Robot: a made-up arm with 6 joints.
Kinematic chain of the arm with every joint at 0, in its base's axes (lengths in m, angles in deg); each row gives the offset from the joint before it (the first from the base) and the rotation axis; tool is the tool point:
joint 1: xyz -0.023 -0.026 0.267 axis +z
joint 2: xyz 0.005 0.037 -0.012 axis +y
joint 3: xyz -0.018 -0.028 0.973 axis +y
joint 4: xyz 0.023 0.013 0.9 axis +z
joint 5: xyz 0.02 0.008 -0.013 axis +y
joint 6: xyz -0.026 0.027 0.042 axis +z
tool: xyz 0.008 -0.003 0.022
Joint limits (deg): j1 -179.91..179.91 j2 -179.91..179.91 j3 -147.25..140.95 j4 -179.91..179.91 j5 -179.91..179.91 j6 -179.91..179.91
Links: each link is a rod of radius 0.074 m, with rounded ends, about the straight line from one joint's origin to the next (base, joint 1, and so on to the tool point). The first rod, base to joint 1, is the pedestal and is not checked.
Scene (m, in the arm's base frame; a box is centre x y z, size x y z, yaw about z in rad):
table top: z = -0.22
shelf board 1: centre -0 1.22 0.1 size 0.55 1.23 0.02 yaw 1.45
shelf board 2: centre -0 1.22 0.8 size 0.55 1.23 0.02 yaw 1.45
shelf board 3: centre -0 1.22 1.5 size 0.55 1.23 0.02 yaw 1.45
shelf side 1: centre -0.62 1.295 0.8 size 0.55 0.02 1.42 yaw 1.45
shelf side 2: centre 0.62 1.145 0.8 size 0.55 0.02 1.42 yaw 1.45
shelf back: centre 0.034 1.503 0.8 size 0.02 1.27 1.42 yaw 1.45
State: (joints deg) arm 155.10 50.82 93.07 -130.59 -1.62 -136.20
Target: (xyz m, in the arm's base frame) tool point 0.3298 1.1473 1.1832
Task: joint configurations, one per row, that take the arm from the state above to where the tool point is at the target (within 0.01 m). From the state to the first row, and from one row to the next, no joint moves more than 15 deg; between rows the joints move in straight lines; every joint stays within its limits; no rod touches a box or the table.
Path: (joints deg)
1: 148.75 37.79 95.73 -124.75 -5.55 -131.75
2: 142.39 24.77 98.39 -118.91 -9.48 -127.30
3: 136.04 11.74 101.05 -113.07 -13.40 -122.85
4: 129.69 -1.28 103.72 -107.24 -17.33 -118.40
5: 123.33 -14.31 106.38 -101.40 -21.26 -113.95
6: 110.72 -6.50 97.36 -109.29 -15.31 -119.51
7: 98.10 1.31 88.34 -117.18 -9.36 -125.07
8: 85.49 9.13 79.33 -125.08 -3.40 -130.64
9: 72.87 16.94 70.31 -132.97 2.55 -136.20

